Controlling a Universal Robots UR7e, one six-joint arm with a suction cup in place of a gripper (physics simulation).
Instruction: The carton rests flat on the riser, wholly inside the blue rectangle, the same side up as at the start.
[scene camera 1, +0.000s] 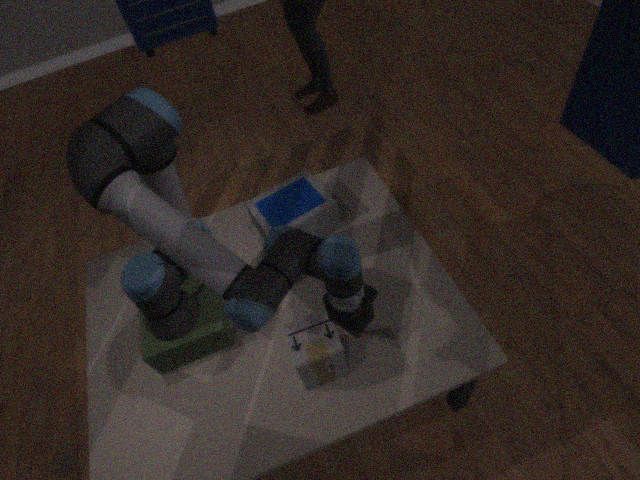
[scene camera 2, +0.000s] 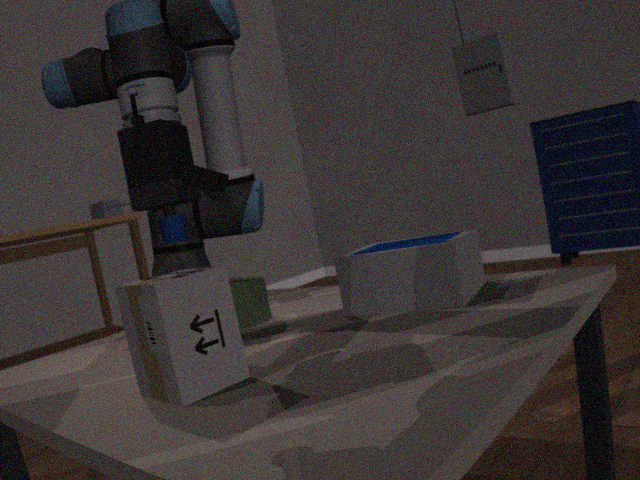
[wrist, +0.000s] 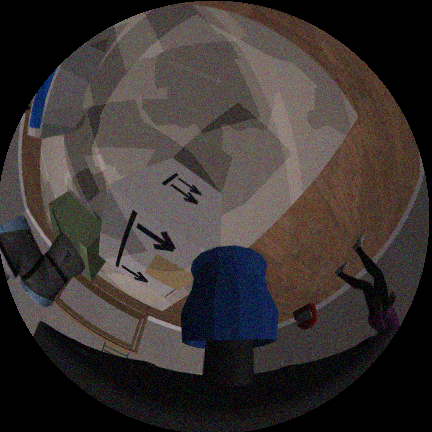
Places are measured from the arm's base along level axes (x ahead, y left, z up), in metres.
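Pixels of known places: hand, its tool point: (scene camera 2: 175, 241) (wrist: 228, 273); arm's base, origin of its link: (scene camera 1: 174, 317) (wrist: 70, 252).
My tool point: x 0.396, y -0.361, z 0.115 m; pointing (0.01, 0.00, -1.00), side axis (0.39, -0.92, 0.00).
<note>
For each thing: its top centre in the pictures, then the offset to it from my tool point. Level surfaces: height alone.
- white carton, centre of its top: (wrist: 141, 259) (scene camera 2: 169, 276) (scene camera 1: 312, 337) dx -0.090, dy +0.055, dz -0.050 m
- table, height of its surface: dz -0.223 m
- white riser, centre of its top: (scene camera 2: 407, 243) (scene camera 1: 289, 202) dx +0.082, dy +0.546, dz -0.103 m
- blue rectangle, centre of its top: (scene camera 2: 407, 243) (scene camera 1: 289, 202) dx +0.082, dy +0.546, dz -0.103 m
The white carton (scene camera 1: 317, 356) (scene camera 2: 180, 335) (wrist: 160, 225) stands on the table (scene camera 1: 439, 310) (scene camera 2: 361, 413), with black arrow marks on its sides and tan tape on its top. My blue suction cup (scene camera 1: 353, 323) (scene camera 2: 172, 230) (wrist: 229, 294) hangs a little above the carton's far top edge, apart from it and holding nothing. The white riser (scene camera 1: 325, 216) (scene camera 2: 413, 281) stands farther back on the table. The blue rectangle (scene camera 1: 289, 201) (scene camera 2: 408, 242) (wrist: 40, 100) on its top is bare.
The arm's green pedestal (scene camera 1: 180, 341) (scene camera 2: 250, 305) (wrist: 76, 221) stands close behind the carton. A person (scene camera 1: 312, 51) (wrist: 370, 278) stands on the floor beyond the table. A blue cabinet (scene camera 2: 589, 175) (scene camera 1: 165, 17) and a wooden bench (scene camera 2: 67, 232) stand off the table.
</note>
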